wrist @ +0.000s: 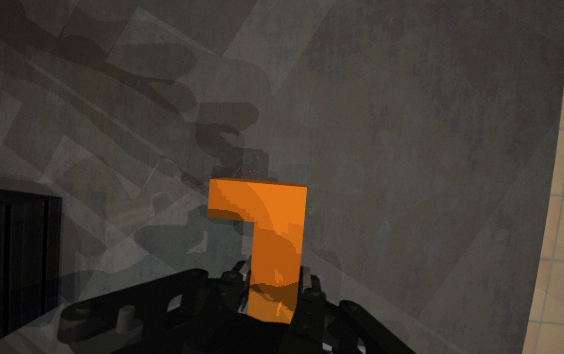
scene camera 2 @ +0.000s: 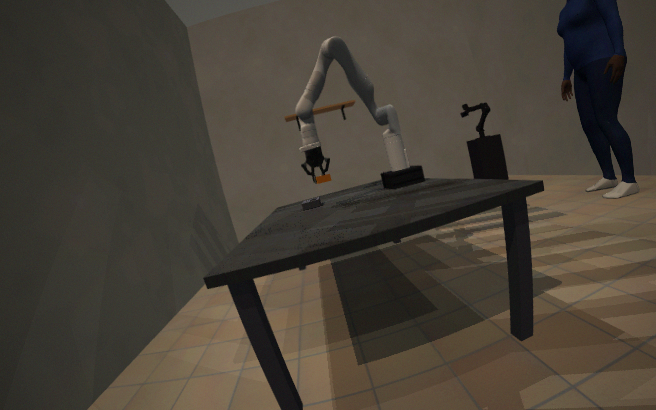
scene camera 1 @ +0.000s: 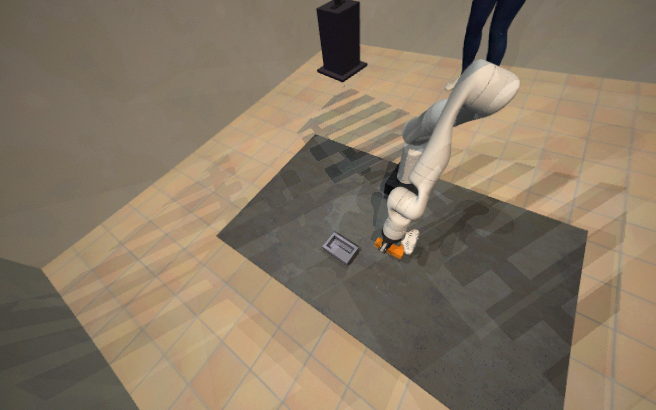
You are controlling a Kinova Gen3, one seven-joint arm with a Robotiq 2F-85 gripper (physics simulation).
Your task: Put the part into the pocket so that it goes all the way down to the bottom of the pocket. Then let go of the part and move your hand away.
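Seen in the pictures: gripper, fingertip midpoint: [wrist: 277, 273] [scene camera 1: 385, 247]; arm's base, link origin: [scene camera 2: 400, 169] [scene camera 1: 406, 176].
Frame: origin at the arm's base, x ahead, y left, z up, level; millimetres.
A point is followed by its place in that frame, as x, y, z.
Note:
The orange L-shaped part [scene camera 1: 395, 249] @[384, 206, 68] [scene camera 2: 324, 178] @[359, 231, 53] [wrist: 277, 220] @[380, 214, 67] is held up above the table by my gripper [scene camera 1: 384, 247] @[392, 167, 38] [scene camera 2: 316, 180] @[392, 167, 38] [wrist: 277, 273] @[392, 167, 38]. The gripper is shut on the end of the part's long arm. In the wrist view the short arm points left at the far end. The grey block with the pocket [scene camera 1: 347, 256] @[501, 54, -43] [scene camera 2: 312, 203] @[472, 67, -55] stands on the table, to the left of the part in scene camera 1. Its pocket opens upward. The block does not show in the wrist view.
The dark table [scene camera 1: 450, 320] @[417, 493, -79] [scene camera 2: 360, 230] @[238, 737, -79] carries the arm's black base [scene camera 2: 402, 177] @[15, 99, -35] [wrist: 30, 260] @[85, 31, -43] behind the gripper. A black pedestal [scene camera 1: 340, 40] [scene camera 2: 488, 156], a person [scene camera 1: 492, 35] [scene camera 2: 595, 75] and an orange wall shelf [scene camera 2: 327, 108] stand beyond the table.

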